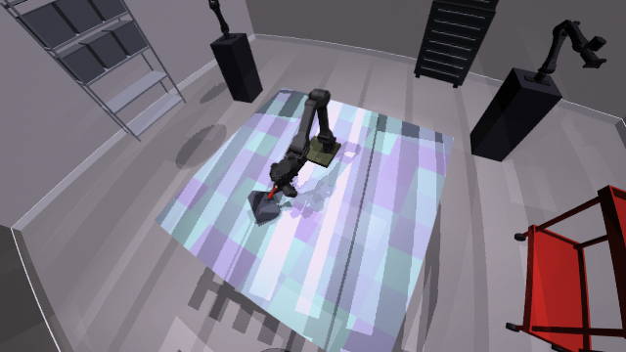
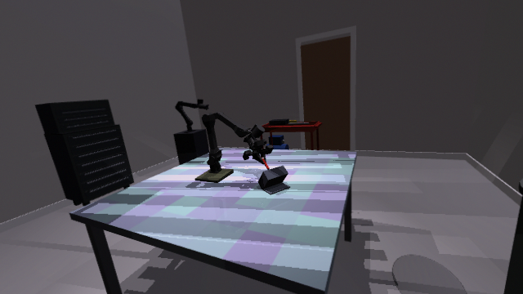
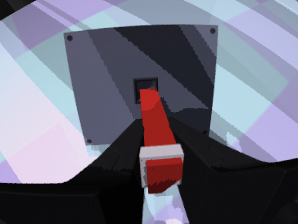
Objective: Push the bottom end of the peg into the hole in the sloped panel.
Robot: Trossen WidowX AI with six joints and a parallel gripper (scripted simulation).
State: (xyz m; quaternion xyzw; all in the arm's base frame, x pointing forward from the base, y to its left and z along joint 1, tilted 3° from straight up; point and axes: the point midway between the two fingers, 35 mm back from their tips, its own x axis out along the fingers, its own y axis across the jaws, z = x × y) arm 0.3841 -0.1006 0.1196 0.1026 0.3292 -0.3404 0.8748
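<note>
Right now my gripper tip is 60 mm above the grey sloped panel, 50 mm to the left of it and 50 mm short of it. Round my gripper tip: red peg: 10 mm to the left, 10 mm behind, 10 mm above.
</note>
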